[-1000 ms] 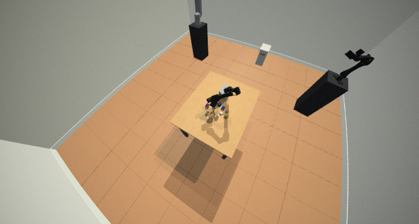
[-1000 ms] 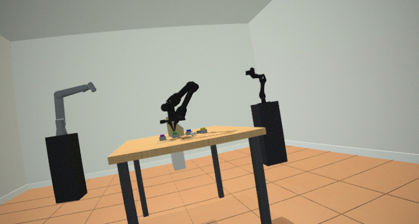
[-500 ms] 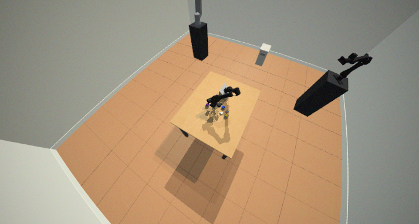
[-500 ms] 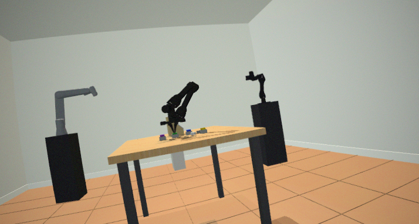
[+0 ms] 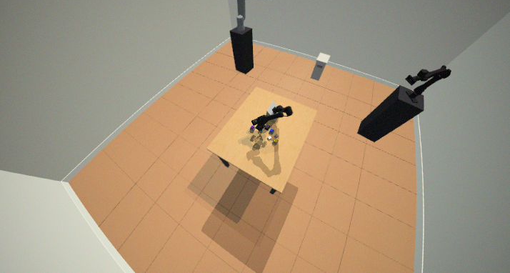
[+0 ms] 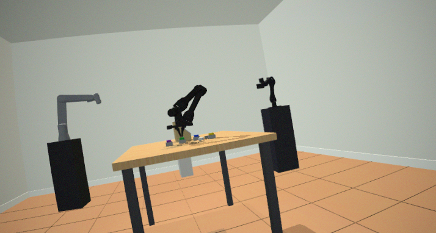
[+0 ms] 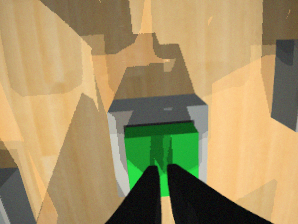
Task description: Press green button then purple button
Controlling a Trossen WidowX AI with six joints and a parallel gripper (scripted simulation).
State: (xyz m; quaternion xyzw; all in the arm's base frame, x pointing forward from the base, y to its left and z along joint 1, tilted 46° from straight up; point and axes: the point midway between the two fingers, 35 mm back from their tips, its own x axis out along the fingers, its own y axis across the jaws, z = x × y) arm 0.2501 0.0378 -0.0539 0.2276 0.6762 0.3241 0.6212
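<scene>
Now: the green button 10 mm below my gripper tip. The rest, counted from my gripper tip: purple button (40 mm ahead, 90 mm to the right, 10 mm below); then blue button (50 mm behind, 110 mm to the left, 10 mm below); then white block (30 mm ahead, 130 mm to the left, 30 mm below).
</scene>
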